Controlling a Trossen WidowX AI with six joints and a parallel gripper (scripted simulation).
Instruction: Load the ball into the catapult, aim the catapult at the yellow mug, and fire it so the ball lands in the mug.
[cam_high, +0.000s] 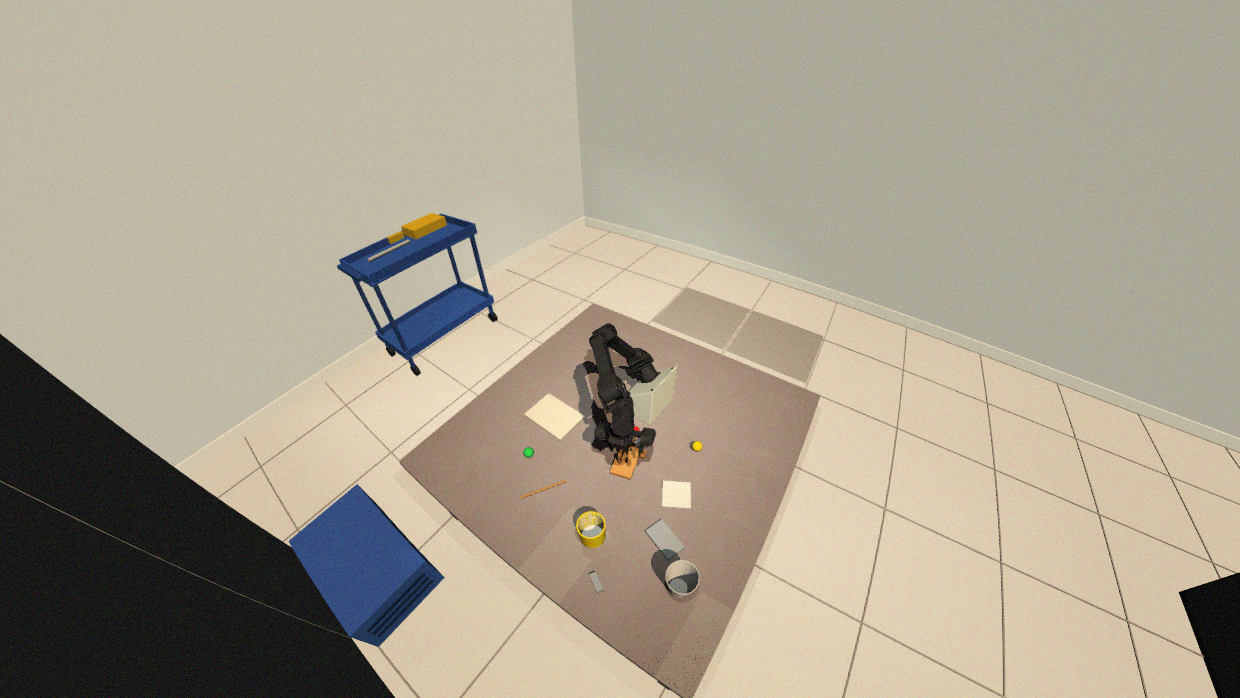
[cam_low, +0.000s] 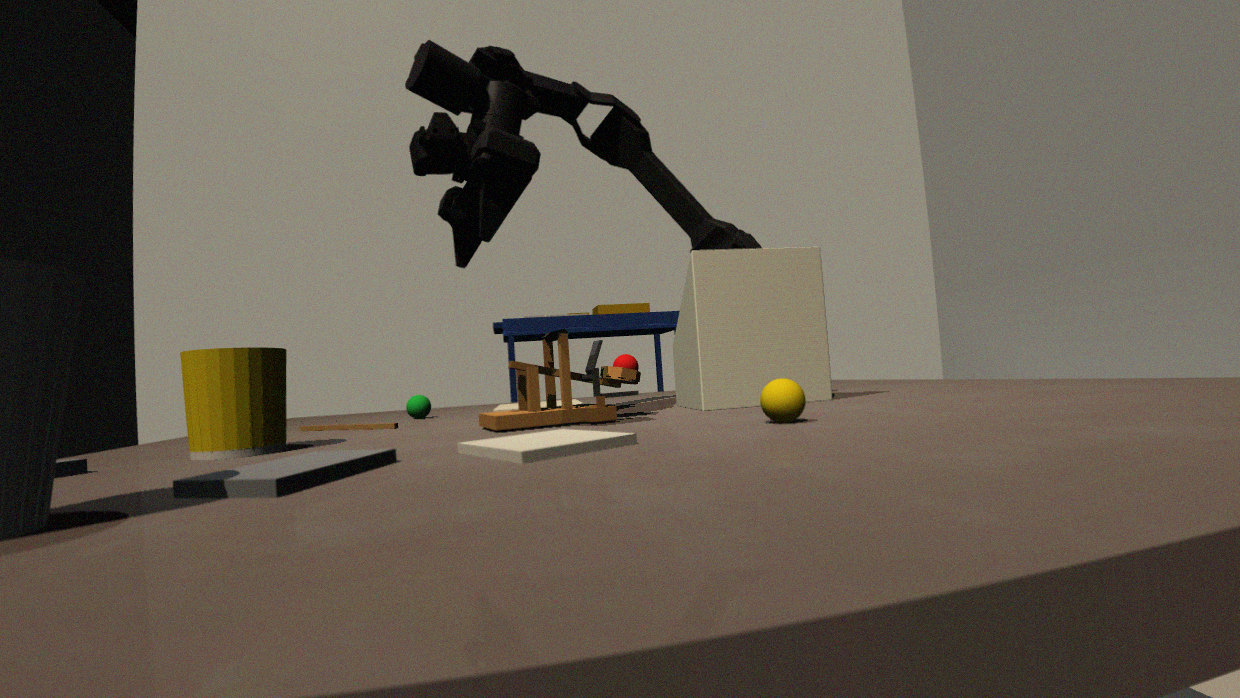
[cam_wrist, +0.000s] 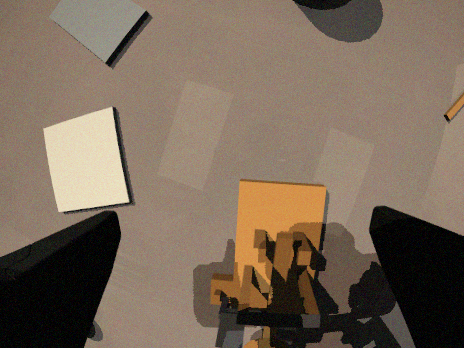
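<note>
My gripper tip is now 170 mm past the red ball, 130 mm above it and 90 mm to the left of it. The rest, counted from my gripper tip: yellow mug 230 mm ahead, 160 mm below, 50 mm to the left; wooden catapult 140 mm below, 100 mm behind, 60 mm to the right; grey slab 240 mm to the left, 190 mm below, 80 mm ahead.
</note>
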